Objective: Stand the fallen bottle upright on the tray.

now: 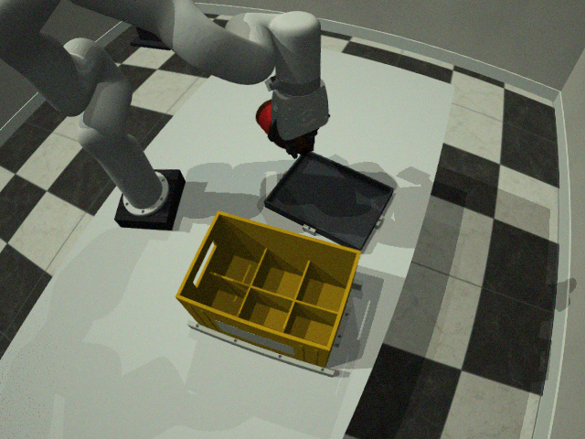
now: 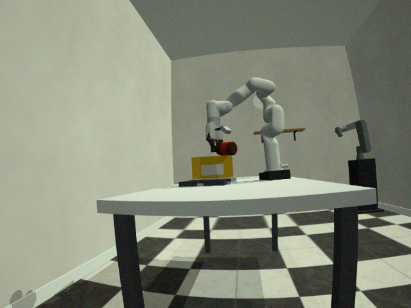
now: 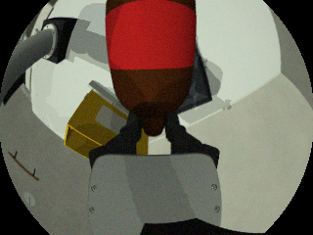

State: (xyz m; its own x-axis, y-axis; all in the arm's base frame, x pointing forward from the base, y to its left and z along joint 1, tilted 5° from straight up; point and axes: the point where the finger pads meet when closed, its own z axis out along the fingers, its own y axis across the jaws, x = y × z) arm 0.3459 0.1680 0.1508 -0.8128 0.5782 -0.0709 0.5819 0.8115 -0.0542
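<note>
My hand is 5 cm past the brown bottle, 3 cm to the right of it and 1 cm above it. Also, from my hand: dark grey tray 6 cm ahead, 3 cm to the left, 19 cm below; yellow crate 6 cm ahead, 27 cm to the right, 12 cm below.
</note>
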